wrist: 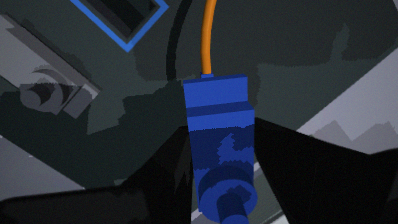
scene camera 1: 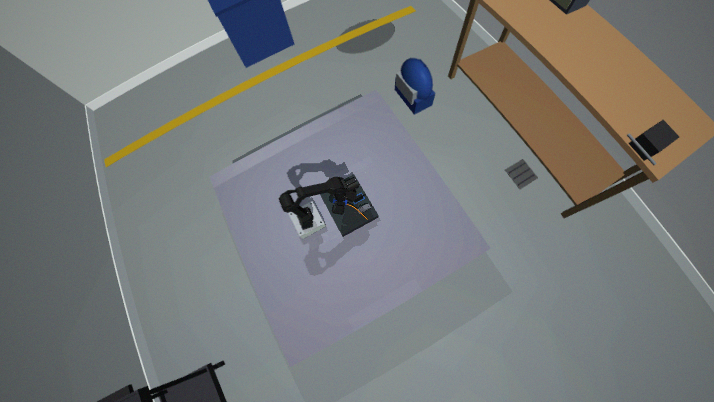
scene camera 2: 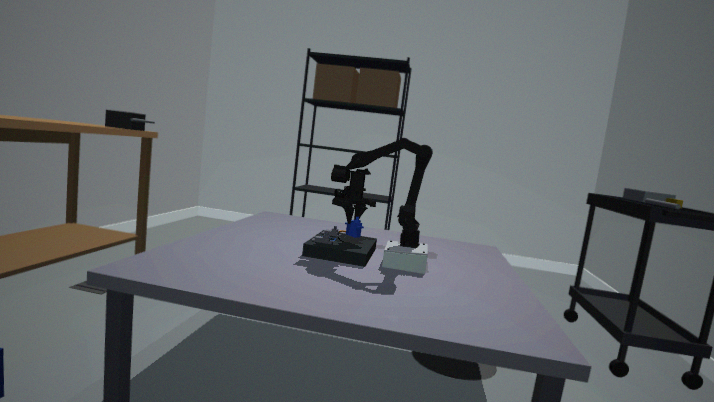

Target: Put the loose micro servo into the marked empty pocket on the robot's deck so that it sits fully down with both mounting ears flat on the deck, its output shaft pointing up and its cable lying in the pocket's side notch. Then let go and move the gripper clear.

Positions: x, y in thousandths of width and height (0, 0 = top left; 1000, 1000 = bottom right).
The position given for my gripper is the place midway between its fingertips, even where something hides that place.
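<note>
Visible: my gripper (scene camera 2: 494, 556), also in the wrist view (wrist: 549, 583). A dark robot deck (scene camera 1: 492, 549) is visible too, and likewise in the wrist view (wrist: 356, 467).
</note>
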